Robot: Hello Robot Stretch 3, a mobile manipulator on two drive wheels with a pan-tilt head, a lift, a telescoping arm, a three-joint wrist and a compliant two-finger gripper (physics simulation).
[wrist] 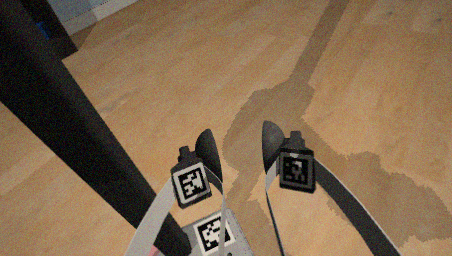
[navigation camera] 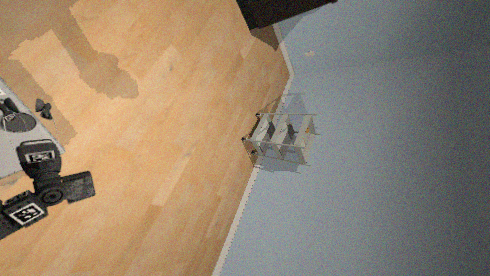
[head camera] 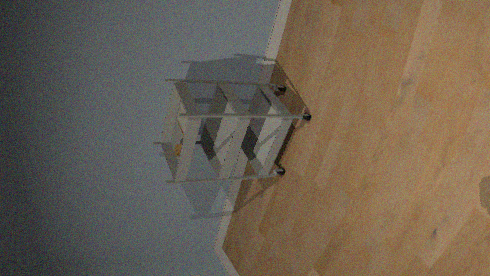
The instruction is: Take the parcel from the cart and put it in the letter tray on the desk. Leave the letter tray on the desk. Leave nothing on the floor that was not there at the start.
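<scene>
The head and navigation views are rotated sideways. A grey three-shelf cart on black castors stands against the blue-grey wall; it also shows in the navigation view. A small orange-brown parcel lies on its top shelf, seen as an orange speck in the navigation view. My gripper hangs over bare wood floor, far from the cart, open and empty.
A dark piece of furniture stands at the wall corner. My mast crosses the wrist view as a black bar. A black part of my body shows at the navigation view's edge. A white skirting board runs along the wall.
</scene>
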